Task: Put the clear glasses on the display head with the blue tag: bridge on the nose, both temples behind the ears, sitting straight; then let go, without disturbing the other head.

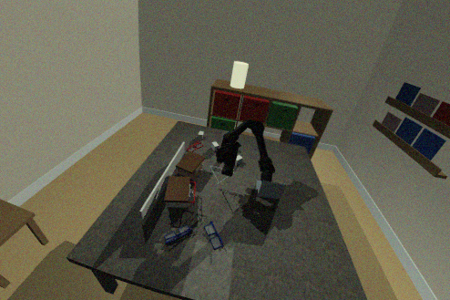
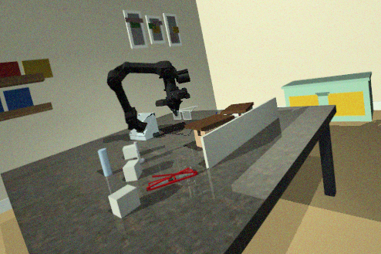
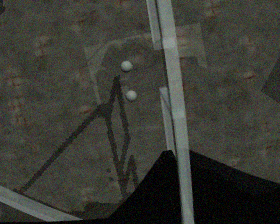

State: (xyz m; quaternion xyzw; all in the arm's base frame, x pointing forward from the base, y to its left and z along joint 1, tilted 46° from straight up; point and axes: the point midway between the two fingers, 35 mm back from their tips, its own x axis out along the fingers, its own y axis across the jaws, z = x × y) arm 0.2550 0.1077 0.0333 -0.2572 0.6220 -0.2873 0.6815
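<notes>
The pale blue cylinder is 41 cm to the right of my gripper tip, 7 cm below it and 1 cm ahead of it. The rest, counted from my gripper tip: long white panel: 36 cm ahead, 6 cm to the left, 6 cm below.
</notes>
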